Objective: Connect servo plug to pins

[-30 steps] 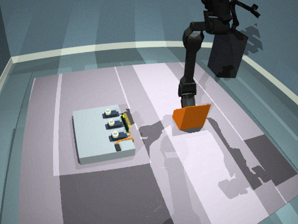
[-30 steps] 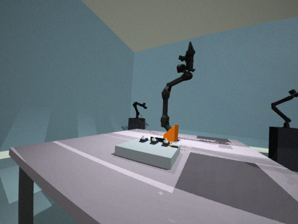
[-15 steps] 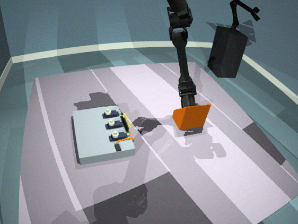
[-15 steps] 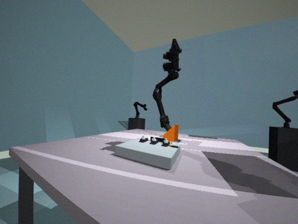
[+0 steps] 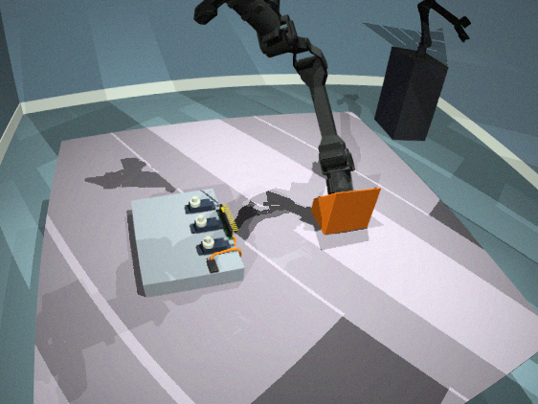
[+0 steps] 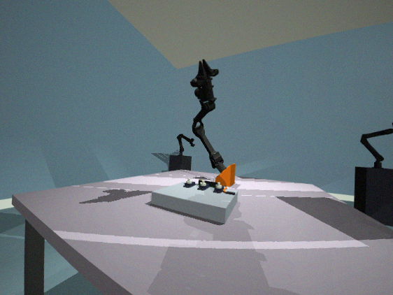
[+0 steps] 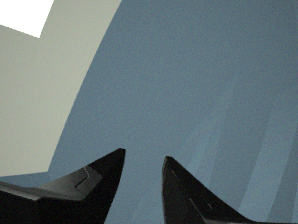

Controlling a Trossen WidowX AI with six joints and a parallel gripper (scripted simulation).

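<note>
Now: gripper tip 7 cm past the yellow band and 61 cm above it. Round my gripper tip: grey printed holder 8 cm ahead, 5 cm to the left, 66 cm below.
</note>
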